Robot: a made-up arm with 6 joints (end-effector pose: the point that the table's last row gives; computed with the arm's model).
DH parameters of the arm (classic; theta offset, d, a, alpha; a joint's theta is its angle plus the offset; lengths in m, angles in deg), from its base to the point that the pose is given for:
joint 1: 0 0.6 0.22 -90
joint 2: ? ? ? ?
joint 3: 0 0 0.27 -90
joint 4: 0 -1.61 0 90
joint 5: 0 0 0 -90
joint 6: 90 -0.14 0 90
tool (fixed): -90 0 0 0
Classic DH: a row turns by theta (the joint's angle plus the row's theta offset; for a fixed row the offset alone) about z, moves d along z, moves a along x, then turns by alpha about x.
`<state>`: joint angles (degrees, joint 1 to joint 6).
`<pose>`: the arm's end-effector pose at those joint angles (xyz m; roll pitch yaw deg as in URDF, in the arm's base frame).
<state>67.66 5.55 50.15 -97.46 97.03 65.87</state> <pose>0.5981 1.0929 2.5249 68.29 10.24 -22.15</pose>
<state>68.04 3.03 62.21 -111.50 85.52 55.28</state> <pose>0.4554 0.7823 2.7333 96.02 6.90 -1.08</pose>
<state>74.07 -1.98 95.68 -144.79 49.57 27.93</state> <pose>0.0015 -0.2186 2.8909 158.48 -46.52 34.44</pose>
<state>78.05 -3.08 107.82 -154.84 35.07 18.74</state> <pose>-0.0935 -0.6071 2.7699 -169.64 -71.83 26.49</pose>
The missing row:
joint 2: -90 0 0.63 180
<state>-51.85 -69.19 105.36 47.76 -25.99 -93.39</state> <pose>-1.3444 1.6380 0.7610 -139.39 -22.25 148.67</pose>
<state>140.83 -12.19 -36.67 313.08 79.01 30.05</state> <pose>-1.2757 1.1688 0.8688 21.63 -32.09 83.02</pose>
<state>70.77 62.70 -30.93 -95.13 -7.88 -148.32</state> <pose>0.2916 0.8941 -0.8734 -6.01 81.63 -178.94</pose>
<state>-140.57 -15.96 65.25 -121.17 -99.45 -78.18</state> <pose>0.1123 -0.0607 2.8263 85.72 4.83 -18.46</pose>
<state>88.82 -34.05 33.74 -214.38 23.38 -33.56</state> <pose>-0.0248 0.3175 2.8162 -128.36 -46.55 107.84</pose>
